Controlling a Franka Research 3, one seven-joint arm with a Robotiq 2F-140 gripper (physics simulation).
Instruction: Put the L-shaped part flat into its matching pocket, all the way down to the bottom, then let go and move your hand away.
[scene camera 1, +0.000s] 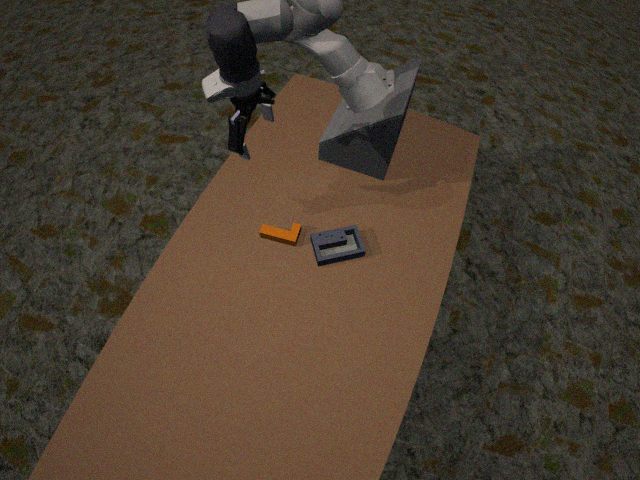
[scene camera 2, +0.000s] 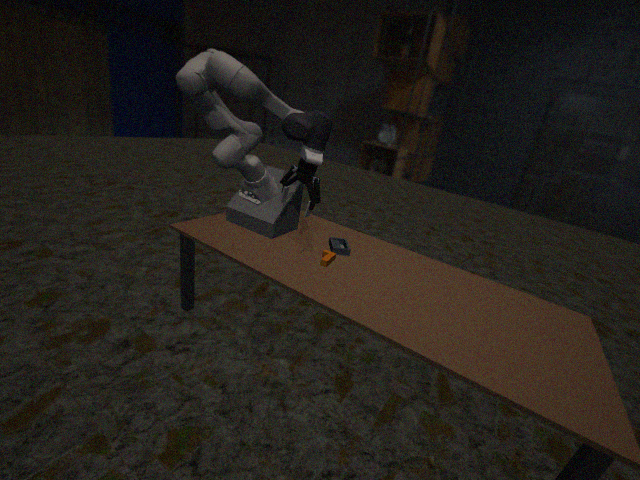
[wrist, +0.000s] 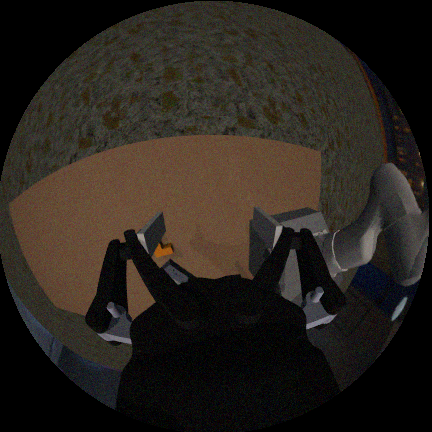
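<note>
The orange L-shaped part lies flat on the table, apart from the pocket block. The dark grey block with the L-shaped pocket stands right beside it; light floor shows inside the pocket in the first scene view. In the wrist view part of the block is hidden by the gripper's finger linkage. My gripper is wide open with nothing between its fingers. It hangs high above the table, toward the robot's base from the part.
The brown table bears the part and the block. The arm's grey wedge-shaped base stands at the table's end, beyond the block. A wooden shelf unit stands in the background.
</note>
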